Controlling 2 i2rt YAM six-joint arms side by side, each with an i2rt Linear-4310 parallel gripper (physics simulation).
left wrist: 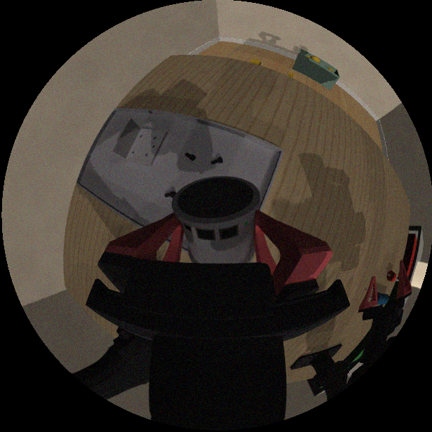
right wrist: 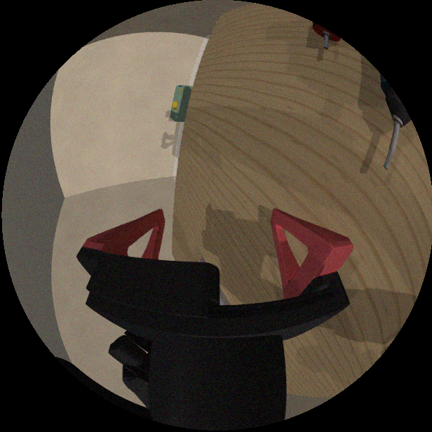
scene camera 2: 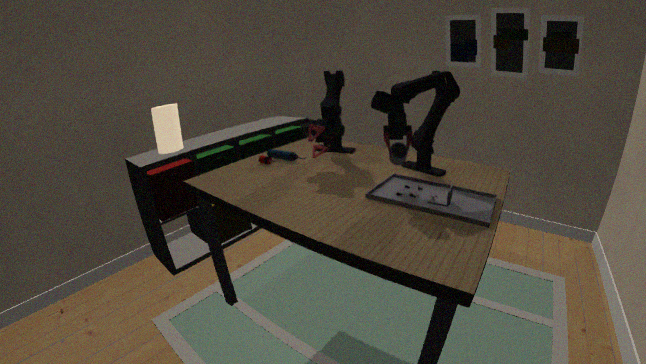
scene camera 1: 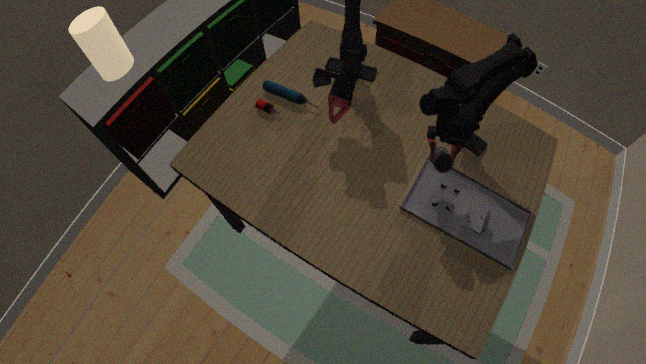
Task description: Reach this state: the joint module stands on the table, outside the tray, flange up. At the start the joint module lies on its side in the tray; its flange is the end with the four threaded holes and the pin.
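Places are measured from the left arm's base along level axes (x ahead, y left, z up), in metres.
Pixels of known places: left gripper, fingertip midpoint: (scene camera 2: 398, 155) (scene camera 1: 441, 162); right gripper, fingertip midpoint: (scene camera 2: 311, 149) (scene camera 1: 332, 122); left arm's base at its link origin: (scene camera 2: 423, 169); right arm's base at its link origin: (scene camera 2: 335, 150).
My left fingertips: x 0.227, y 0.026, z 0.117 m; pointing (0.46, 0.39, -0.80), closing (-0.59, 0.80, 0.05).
For each thing: its middle in the pictures, then the offset to it from my left fingertips. "spot": a spot on its surface instead.
- joint module at the middle of its body: (scene camera 1: 441, 159) (scene camera 2: 398, 154) 0.007 m right, 0.007 m back, 0.001 m up
- grey tray at a spot on its surface: (scene camera 1: 505, 245) spot: 0.329 m left, 0.011 m ahead, 0.113 m down
- angled bracket at the middle of its body: (scene camera 1: 476, 218) (scene camera 2: 440, 194) 0.195 m left, 0.022 m ahead, 0.085 m down
- blue-handled screwdriver at the middle of its body: (scene camera 1: 290, 95) (scene camera 2: 286, 155) 0.580 m right, 0.093 m ahead, 0.097 m down
The joint module (scene camera 1: 442, 160) (scene camera 2: 398, 153) (left wrist: 218, 235) is a grey cylinder with a dark, hollow-looking end and a band of dark windows. My left gripper (scene camera 1: 444, 152) (scene camera 2: 398, 145) (left wrist: 217, 215) is shut on its side and holds it above the table, near the tray's back left corner in the scene views. The dark end faces the left wrist camera; the flange's holes and pin do not show. The grey tray (scene camera 1: 505, 245) (scene camera 2: 472, 203) (left wrist: 245, 167) lies on the table. My right gripper (scene camera 1: 336, 112) (scene camera 2: 316, 141) (right wrist: 217, 214) is open and empty, far from the module.
In the tray are an angled bracket (scene camera 1: 479, 220) (scene camera 2: 442, 199) (left wrist: 142, 145) and several small black screws (scene camera 1: 456, 191) (left wrist: 216, 160). A blue-handled screwdriver (scene camera 1: 284, 92) (scene camera 2: 281, 155) and a short red one (scene camera 1: 263, 105) (scene camera 2: 265, 159) (right wrist: 326, 31) lie near the right gripper.
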